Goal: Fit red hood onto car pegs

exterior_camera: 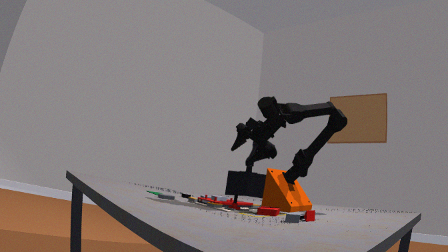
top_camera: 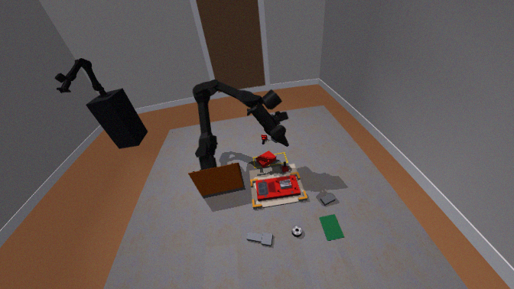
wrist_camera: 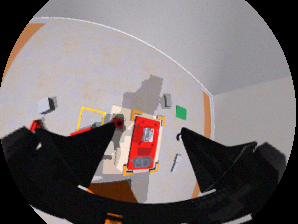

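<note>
Right now my gripper tip is 180 mm above the red hood, 110 mm to the right of it and 90 mm past it. The rest, counted from my gripper tip: grey engine block (180 mm below, 90 mm to the right, 20 mm behind); then green plate (320 mm to the right, 200 mm below, 130 mm ahead); then jig (190 mm below, 80 mm to the right, 50 mm behind).
</note>
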